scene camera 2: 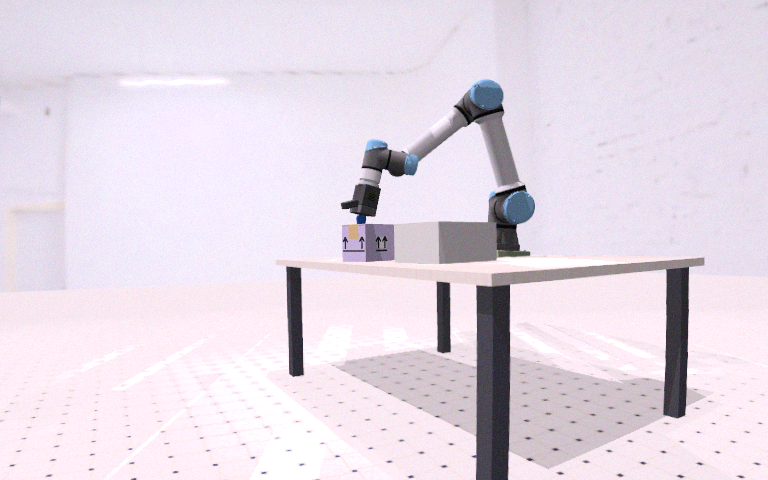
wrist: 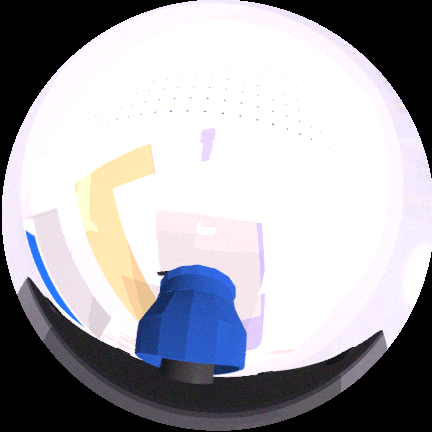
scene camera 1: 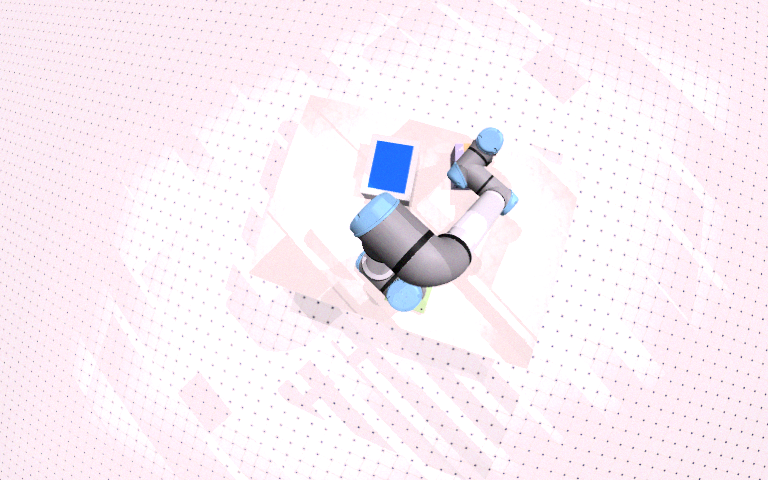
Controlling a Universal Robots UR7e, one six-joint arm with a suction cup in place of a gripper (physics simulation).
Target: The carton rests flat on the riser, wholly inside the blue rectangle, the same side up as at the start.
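Frame: origin at the arm's base, x ahead, y left, z up, level; metres.
Where they show: end effector, tool point: [wrist: 203, 271]; arm's base, origin of the base link: [scene camera 2: 500, 249].
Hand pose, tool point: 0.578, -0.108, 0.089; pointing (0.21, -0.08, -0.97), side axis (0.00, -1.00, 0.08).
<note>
Each offset is from my tool point to the top centre of the thing, as dx, dy, dz. "*": to the spot under its first point. Level surfaces: height alone.
The lavender carton {-0.028, +0.023, +0.010} [scene camera 2: 368, 242] [scene camera 1: 457, 152] stands on the table {dz -0.117} [scene camera 2: 529, 270] right beside the grey riser {-0.132, +0.321, +0.003} [scene camera 2: 443, 241], with its arrow marks upright and a yellow tape strip {* +0.022, +0.047, +0.010} [wrist: 100, 225] over its top. The blue rectangle {-0.132, +0.321, +0.003} [scene camera 1: 391, 166] [wrist: 36, 257] on the riser's top is bare. My blue suction cup [scene camera 2: 360, 219] [wrist: 193, 314] presses straight down on the carton's top {* +0.018, -0.008, +0.010} [wrist: 225, 250], and the carton rests on the table. In the overhead view the wrist hides the cup and most of the carton.
The arm's base [scene camera 2: 508, 242] stands on the table behind the riser, at its far end from the carton. The carton sits near the table's left edge [scene camera 2: 286, 263]. The arm's elbow [scene camera 1: 420, 252] hangs over the table near the riser's corner.
</note>
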